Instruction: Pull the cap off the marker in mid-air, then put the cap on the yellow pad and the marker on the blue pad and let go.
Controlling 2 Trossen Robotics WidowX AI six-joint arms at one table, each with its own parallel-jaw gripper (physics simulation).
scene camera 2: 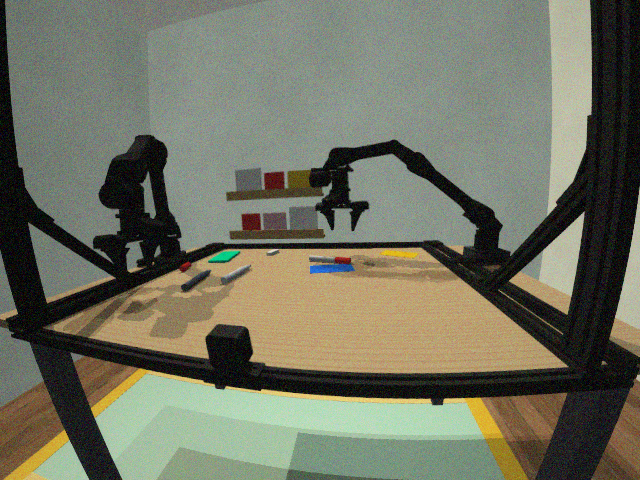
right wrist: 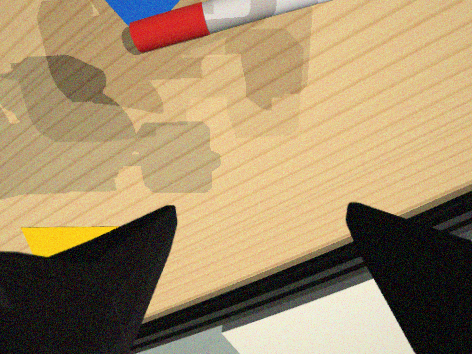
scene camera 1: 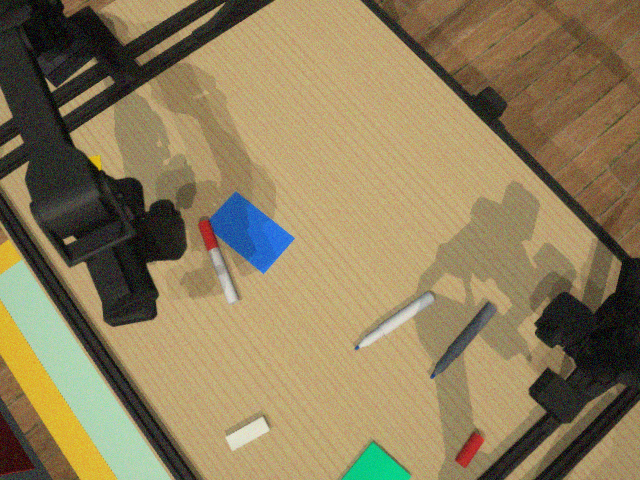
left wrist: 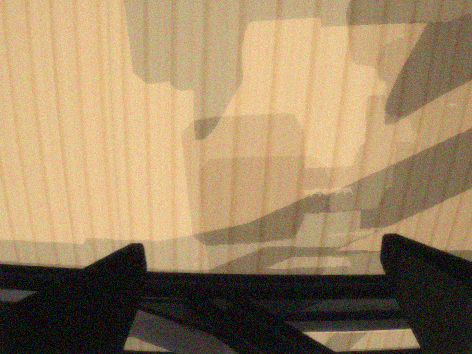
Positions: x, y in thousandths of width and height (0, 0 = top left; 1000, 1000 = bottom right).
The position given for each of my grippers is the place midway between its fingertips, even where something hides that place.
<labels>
my left gripper: scene camera 2 215, 568; scene camera 1 887, 753; left wrist 558, 713; not seen in the right wrist view (out of frame)
my right gripper: scene camera 2 535, 480; right wrist 552, 603; scene camera 1 218, 557; not seen in the left wrist view (out of frame)
</labels>
